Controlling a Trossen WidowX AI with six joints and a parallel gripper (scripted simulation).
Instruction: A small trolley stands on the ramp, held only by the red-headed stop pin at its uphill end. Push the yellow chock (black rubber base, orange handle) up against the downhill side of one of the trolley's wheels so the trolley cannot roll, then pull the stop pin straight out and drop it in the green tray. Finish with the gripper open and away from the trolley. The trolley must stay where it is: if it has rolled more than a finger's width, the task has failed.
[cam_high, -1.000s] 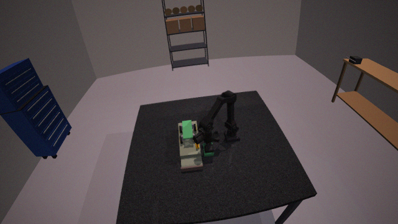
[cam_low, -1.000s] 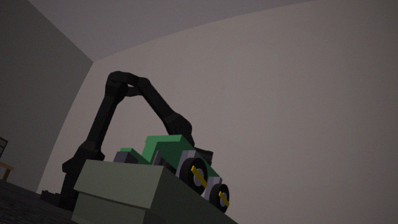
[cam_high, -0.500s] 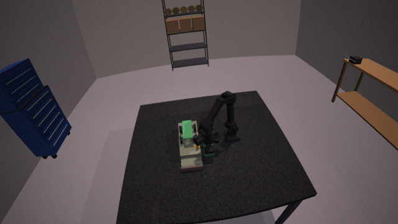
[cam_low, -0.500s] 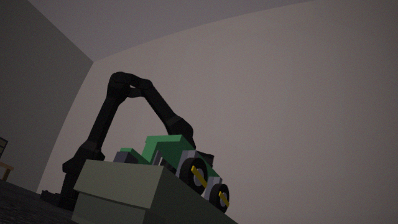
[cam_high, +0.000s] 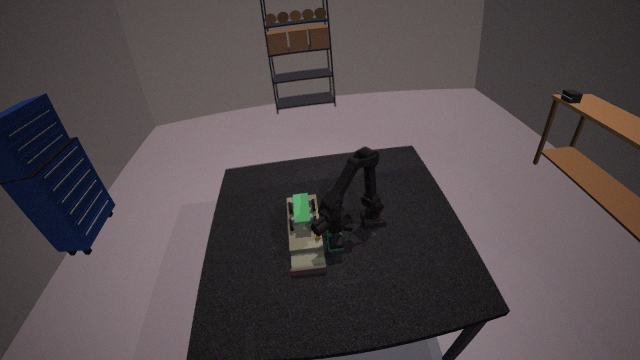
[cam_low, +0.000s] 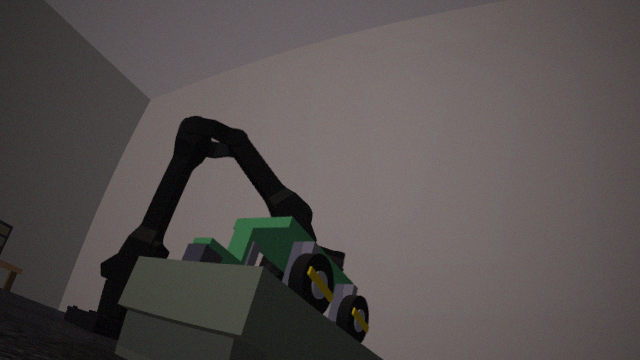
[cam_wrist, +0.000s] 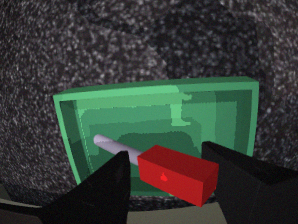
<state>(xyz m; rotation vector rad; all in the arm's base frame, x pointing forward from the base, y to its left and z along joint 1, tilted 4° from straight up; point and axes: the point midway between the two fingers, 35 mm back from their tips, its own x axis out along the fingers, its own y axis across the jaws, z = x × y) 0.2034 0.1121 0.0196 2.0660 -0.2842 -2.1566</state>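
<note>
Right now the red-headed stop pin is 1 cm to the right of my gripper tip. Round my gripper tip: yellow chock: 8 cm ahead, 1 cm to the right, 6 cm above; pale ramp: 13 cm ahead, 10 cm to the right, 2 cm above; green tray: 1 cm to the right, 4 cm below.
</note>
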